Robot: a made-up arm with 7 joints.
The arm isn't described. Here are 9 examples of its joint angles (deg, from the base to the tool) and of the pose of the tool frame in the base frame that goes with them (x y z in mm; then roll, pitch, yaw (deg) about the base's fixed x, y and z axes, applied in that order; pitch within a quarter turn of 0, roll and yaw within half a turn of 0).
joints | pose
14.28 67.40 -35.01 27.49 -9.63 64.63 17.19 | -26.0 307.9 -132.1 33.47 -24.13 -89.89
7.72 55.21 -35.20 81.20 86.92 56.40 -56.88 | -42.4 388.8 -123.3 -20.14 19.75 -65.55
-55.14 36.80 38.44 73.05 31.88 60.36 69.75 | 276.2 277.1 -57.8 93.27 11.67 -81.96
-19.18 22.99 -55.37 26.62 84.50 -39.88 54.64 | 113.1 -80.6 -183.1 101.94 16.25 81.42
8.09 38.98 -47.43 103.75 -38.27 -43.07 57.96 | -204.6 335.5 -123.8 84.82 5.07 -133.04
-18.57 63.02 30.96 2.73 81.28 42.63 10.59 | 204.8 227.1 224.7 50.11 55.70 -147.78
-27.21 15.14 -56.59 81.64 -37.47 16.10 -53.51 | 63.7 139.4 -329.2 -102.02 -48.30 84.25
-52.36 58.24 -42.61 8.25 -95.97 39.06 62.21 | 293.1 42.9 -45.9 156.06 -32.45 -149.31
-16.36 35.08 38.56 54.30 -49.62 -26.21 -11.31 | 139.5 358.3 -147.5 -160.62 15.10 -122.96
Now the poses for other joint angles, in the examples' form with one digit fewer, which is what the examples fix.
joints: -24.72 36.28 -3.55 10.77 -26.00 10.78 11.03
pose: 301 142 -48 167.8 4.3 -173.4
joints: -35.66 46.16 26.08 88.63 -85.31 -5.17 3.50
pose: 164 319 -195 -142.1 -27.1 -99.8
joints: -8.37 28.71 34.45 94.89 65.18 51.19 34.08
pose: -64 279 -210 23.7 -17.0 -79.7
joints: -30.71 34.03 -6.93 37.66 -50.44 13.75 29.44
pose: 278 163 -144 175.3 -21.1 -141.7
